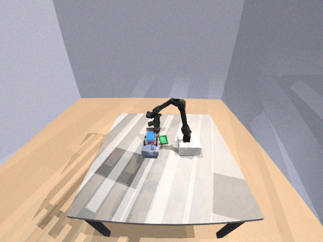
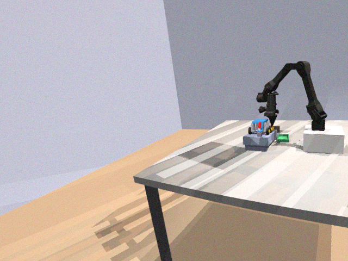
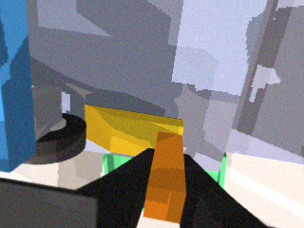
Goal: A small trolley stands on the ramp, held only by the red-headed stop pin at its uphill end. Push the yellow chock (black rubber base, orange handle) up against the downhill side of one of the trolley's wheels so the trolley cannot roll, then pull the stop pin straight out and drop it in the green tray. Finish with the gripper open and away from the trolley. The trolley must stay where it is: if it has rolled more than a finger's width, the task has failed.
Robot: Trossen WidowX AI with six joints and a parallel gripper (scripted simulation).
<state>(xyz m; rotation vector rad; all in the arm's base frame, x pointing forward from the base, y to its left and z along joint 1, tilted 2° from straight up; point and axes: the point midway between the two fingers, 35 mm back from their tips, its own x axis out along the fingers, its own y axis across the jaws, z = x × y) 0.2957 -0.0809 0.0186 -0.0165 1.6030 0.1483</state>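
My gripper tip is 2 cm to the right of the yellow chock and 1 cm above it. Round my gripper tip: brown plate (13 cm to the right, 7 cm ahead, 6 cm below); trolley (12 cm to the left, 4 cm ahead, 2 cm above); grey ramp block (11 cm to the left, 5 cm below, 4 cm ahead).
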